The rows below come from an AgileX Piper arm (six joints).
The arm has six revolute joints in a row. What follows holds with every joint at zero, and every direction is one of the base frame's. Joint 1 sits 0.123 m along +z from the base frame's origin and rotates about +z. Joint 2 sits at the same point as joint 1 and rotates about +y. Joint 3 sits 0.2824 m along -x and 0.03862 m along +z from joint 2 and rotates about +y. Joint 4 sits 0.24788 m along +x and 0.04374 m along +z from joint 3 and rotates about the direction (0.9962, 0, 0.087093). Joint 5 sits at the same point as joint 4 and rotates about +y. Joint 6 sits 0.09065 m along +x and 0.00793 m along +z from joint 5 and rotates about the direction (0.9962, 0, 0.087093). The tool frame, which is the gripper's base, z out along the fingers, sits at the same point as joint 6; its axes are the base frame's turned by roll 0, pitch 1.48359 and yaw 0 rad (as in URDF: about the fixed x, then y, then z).
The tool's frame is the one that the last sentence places.
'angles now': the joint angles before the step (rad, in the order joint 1, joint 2, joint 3, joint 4, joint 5, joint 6). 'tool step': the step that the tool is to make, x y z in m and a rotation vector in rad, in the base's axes. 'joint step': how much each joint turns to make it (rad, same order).
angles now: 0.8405 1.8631 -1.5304 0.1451 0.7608 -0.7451
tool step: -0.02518 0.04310 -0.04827 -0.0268 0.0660 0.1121
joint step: 0.1025 0.1206 0.0000 0.0628 -0.0540 -0.0441
